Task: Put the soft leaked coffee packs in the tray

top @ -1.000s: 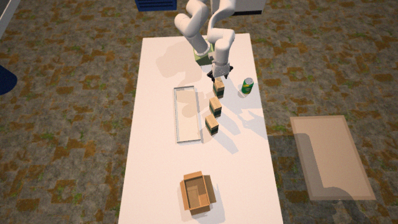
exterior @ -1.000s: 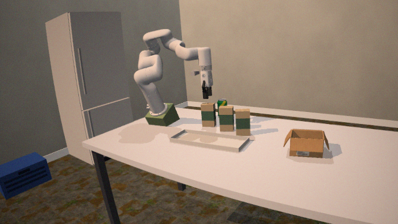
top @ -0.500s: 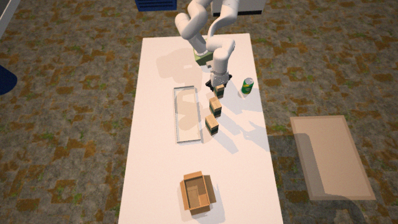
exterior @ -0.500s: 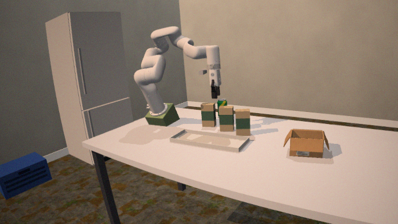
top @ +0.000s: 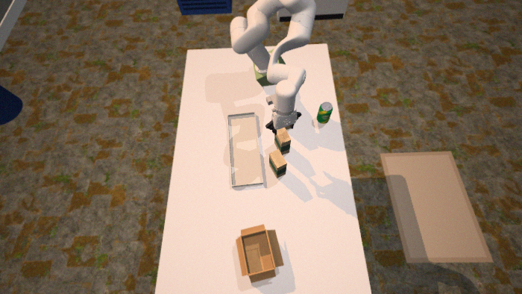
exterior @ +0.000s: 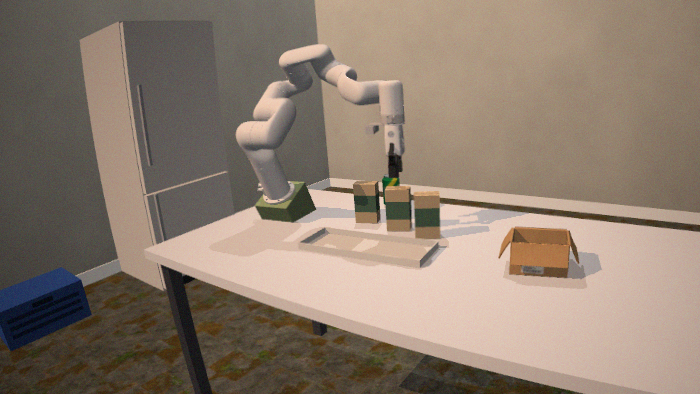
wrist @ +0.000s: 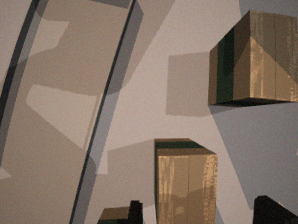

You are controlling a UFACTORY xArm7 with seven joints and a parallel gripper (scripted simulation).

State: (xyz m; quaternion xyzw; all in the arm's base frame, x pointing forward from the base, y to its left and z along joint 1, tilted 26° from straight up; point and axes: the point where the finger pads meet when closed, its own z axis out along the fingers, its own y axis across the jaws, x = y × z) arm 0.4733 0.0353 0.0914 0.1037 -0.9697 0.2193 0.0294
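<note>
The tray lies 190 mm to the right of my hand, 190 mm below it and 30 mm behind it. The rest, counted from my hand: green can: 250 mm to the left, 140 mm below, 120 mm behind; then cardboard box: 470 mm ahead, 200 mm to the right, 150 mm below.
</note>
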